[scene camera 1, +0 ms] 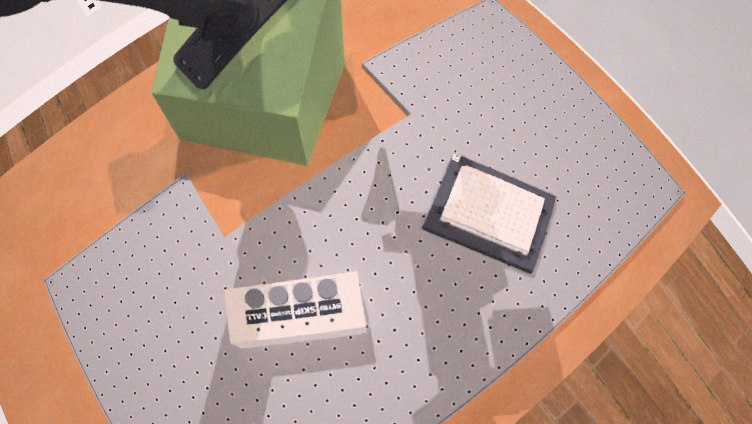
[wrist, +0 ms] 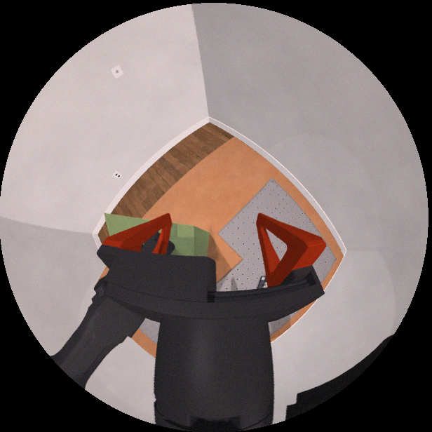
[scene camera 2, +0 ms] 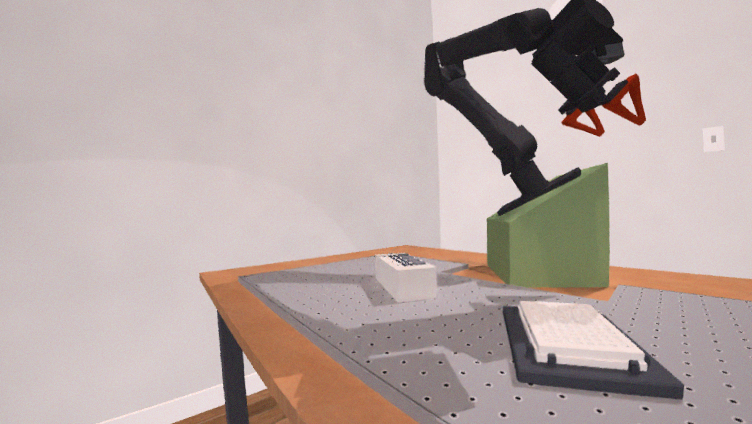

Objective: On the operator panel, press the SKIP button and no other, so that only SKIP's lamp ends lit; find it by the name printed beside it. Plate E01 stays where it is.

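Pixels of known places: gripper, fingertip midpoint: [scene camera 2: 620, 129]; arm's base at its link origin: [scene camera 1: 237, 19] [scene camera 2: 538, 194].
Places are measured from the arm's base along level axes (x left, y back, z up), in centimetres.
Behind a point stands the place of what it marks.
The operator panel, a white box [scene camera 1: 294, 334] @[x -21.8, y -31.8, z -12.5 cm] [scene camera 2: 405, 284] @[x -14.4, y -36.1, z -14.9 cm], stands on the perforated board; a small part also shows beside the right finger in the wrist view. Its grey buttons form a row, each with a dark label and a small dark lamp. The SKIP button [scene camera 1: 302, 291] @[x -17.4, y -28.9, z -12.2 cm] is third from the left in scene camera 1, above its SKIP label [scene camera 1: 305, 310] @[x -18.8, y -30.7, z -12.5 cm]. The CALL button [scene camera 1: 254, 298] @[x -22.1, y -25.3, z -12.2 cm] is leftmost. No lamp looks lit. A white plate [scene camera 1: 492, 208] @[x 8.0, y -38.7, z -15.8 cm] [scene camera 2: 579, 329] @[x 9.3, y -40.6, z -15.2 cm], presumably E01, lies in a dark holder [scene camera 1: 479, 251] @[x 2.6, y -41.0, z -17.1 cm] [scene camera 2: 595, 381] @[x 10.7, y -46.7, z -16.9 cm]. My gripper [scene camera 2: 621, 129] @[x 15.8, y -8.2, z 11.0 cm] [wrist: 213, 217] is open and empty, high above the table, away from the panel.
The green pedestal [scene camera 1: 236, 123] @[x -7.9, y -6.4, z -10.3 cm] [scene camera 2: 558, 242] @[x 4.9, y -10.3, z -10.1 cm] [wrist: 192, 242] carries the arm behind the board. The grey perforated board [scene camera 1: 526, 105] @[x 27.1, y -32.2, z -17.8 cm] [scene camera 2: 658, 331] @[x 17.3, y -30.3, z -17.8 cm] [wrist: 270, 205] lies on the orange table [scene camera 1: 142, 136] @[x -18.2, y 10.8, z -19.1 cm] [scene camera 2: 310, 368] @[x -12.9, y -56.3, z -19.1 cm] [wrist: 215, 180]. The plate's holder stands to the panel's right in scene camera 1.
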